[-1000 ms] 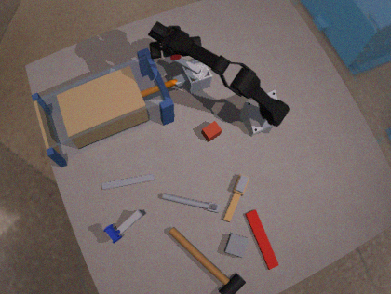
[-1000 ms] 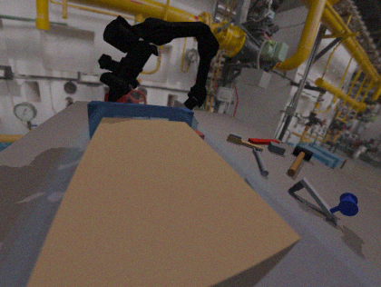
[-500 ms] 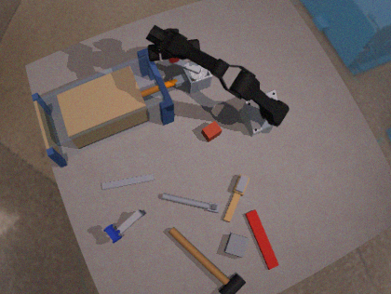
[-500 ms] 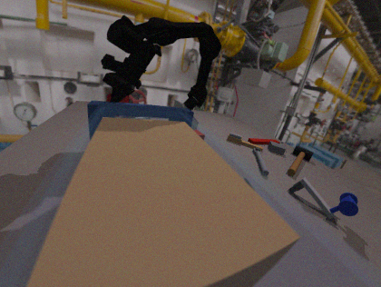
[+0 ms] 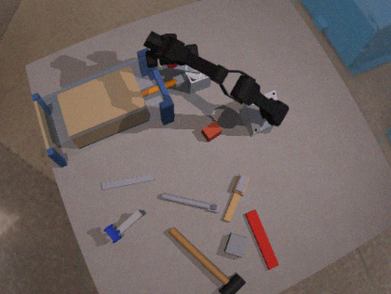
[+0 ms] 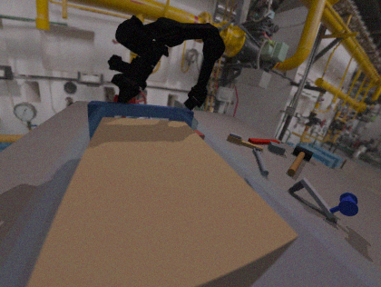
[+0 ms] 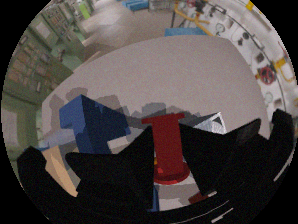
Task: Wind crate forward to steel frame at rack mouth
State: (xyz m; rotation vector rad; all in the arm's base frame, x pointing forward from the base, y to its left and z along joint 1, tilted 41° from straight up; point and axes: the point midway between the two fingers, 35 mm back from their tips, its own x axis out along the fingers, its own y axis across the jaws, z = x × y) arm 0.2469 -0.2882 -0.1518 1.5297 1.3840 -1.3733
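My gripper tip is 3 cm past the red-knobbed crank, 4 cm to the right of it and 3 cm above it. Round my gripper tip: blue steel frame (8 cm ahead, 6 cm to the left, 3 cm below); red knob (2 cm to the left); grey winch (9 cm behind, 6 cm to the left, 10 cm below).
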